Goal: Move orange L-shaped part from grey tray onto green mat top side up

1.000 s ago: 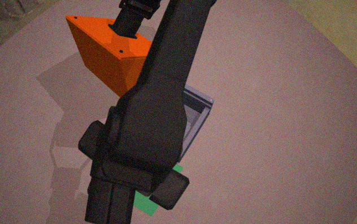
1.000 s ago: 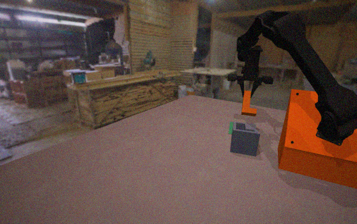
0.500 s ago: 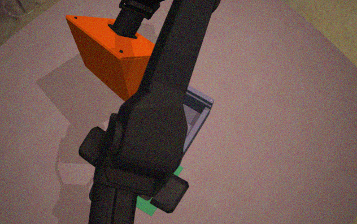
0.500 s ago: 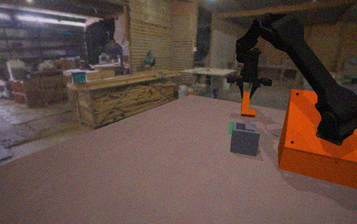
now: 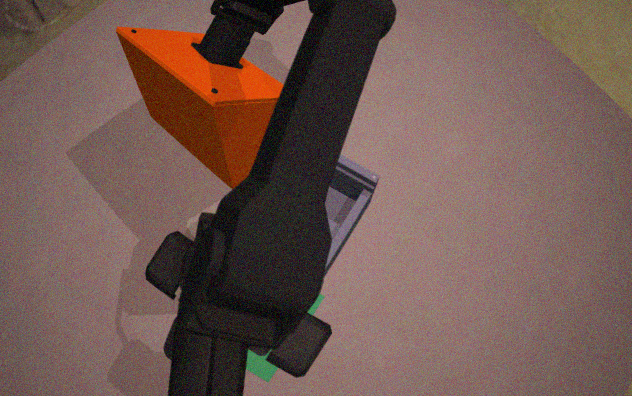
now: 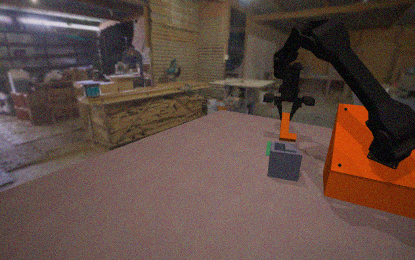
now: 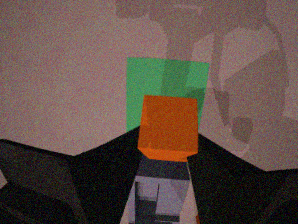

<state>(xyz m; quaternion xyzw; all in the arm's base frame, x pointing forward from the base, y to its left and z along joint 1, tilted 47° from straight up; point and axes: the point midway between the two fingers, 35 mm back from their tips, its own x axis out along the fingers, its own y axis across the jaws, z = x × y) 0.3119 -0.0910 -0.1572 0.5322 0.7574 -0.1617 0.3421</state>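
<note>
Now: the mat 14 cm below my gripper tip, 2 cm to the left of it and 1 cm behind it. From my gripper tip the other things lie so: orange L-shaped part 3 cm below, 2 cm to the left, 2 cm behind.
</note>
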